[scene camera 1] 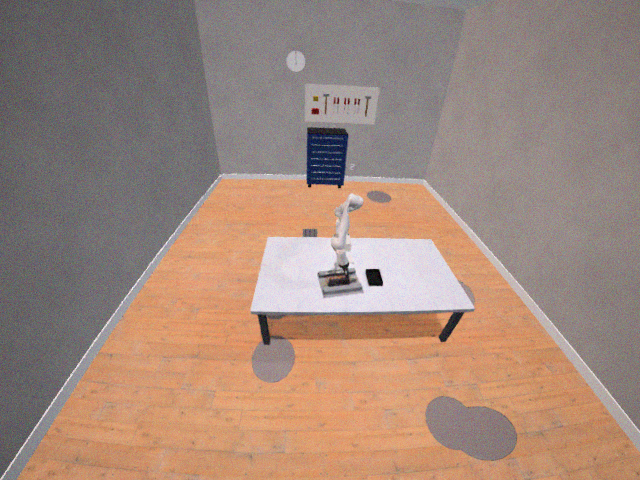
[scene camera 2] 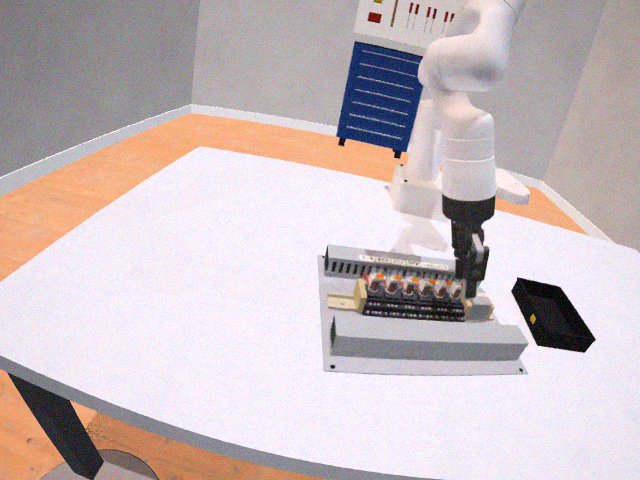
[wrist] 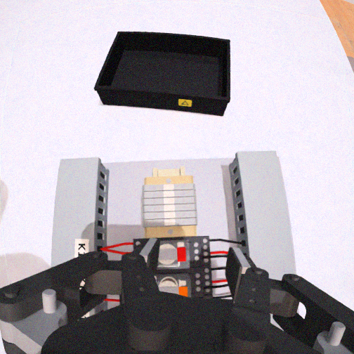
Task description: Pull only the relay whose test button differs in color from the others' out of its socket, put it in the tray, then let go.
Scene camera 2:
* gripper: 465,287
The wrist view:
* gripper: 192,255
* panel: 215,215
